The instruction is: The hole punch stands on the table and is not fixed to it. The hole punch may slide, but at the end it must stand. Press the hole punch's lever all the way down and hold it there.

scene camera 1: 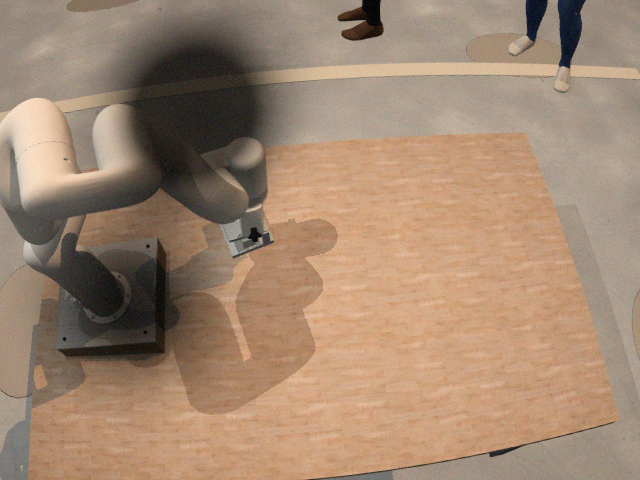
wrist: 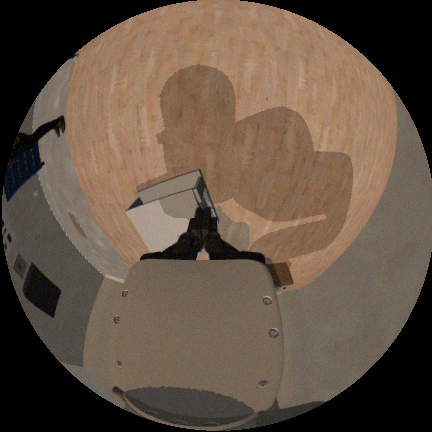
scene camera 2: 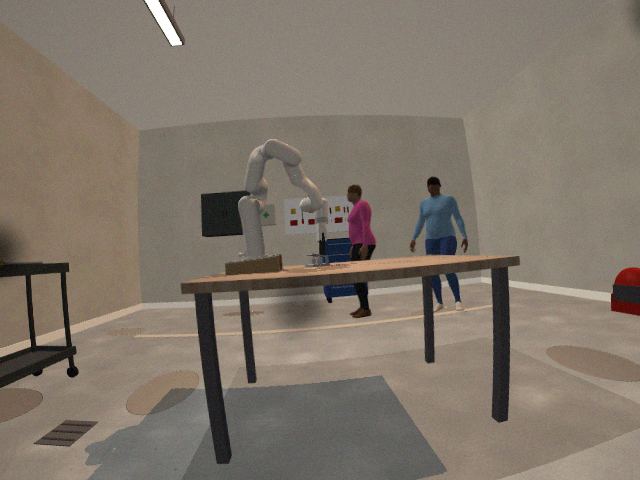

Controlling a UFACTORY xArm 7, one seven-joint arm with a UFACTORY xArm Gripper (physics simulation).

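Pixels of known places: gripper, fingertip midpoint: [scene camera 1: 254, 235] [wrist: 204, 216] [scene camera 2: 322, 254]; arm's base, origin of the base link: [scene camera 1: 108, 298] [scene camera 2: 256, 258].
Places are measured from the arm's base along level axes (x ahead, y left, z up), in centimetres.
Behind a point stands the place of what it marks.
Observation:
The grey hole punch [scene camera 1: 233, 232] @(x 28.5, y 16.0, z 0.1 cm) [scene camera 2: 316, 260] @(x 29.7, y 15.6, z -3.6 cm) [wrist: 155, 225] @(x 30.5, y 22.4, z -0.8 cm) stands upright on the table. In the wrist view its broad pale upper plate lies left of my fingers, and a strip of its base shows past the plate's edge. In scene camera 2 a thin upper part shows above the base with a gap between them. My gripper [scene camera 1: 254, 235] @(x 33.1, y 15.5, z -0.6 cm) [scene camera 2: 322, 250] @(x 33.1, y 15.5, z -0.6 cm) [wrist: 204, 216] @(x 33.1, y 15.5, z -0.6 cm) is shut and empty, pointing down, with its black fingertips at the punch's edge region. The fingers hide part of the punch. I cannot tell whether the tips touch the lever or how far down it is.
The wooden table [scene camera 1: 439, 289] @(x 74.7, y 3.3, z -6.9 cm) [scene camera 2: 413, 265] @(x 67.9, y -30.7, z -6.9 cm) [wrist: 340, 115] @(x 51.8, y -4.2, z -6.9 cm) carries the arm's dark base block [scene camera 1: 111, 335] @(x 1.9, y -8.7, z -0.2 cm) [scene camera 2: 253, 265] @(x 0.9, y -11.0, z -3.2 cm) near the punch. Two people [scene camera 2: 361, 224] [scene camera 2: 438, 222] stand behind the table. A blue cabinet [scene camera 2: 338, 249] stands behind it, and a black cart [scene camera 2: 36, 268] stands at the left.

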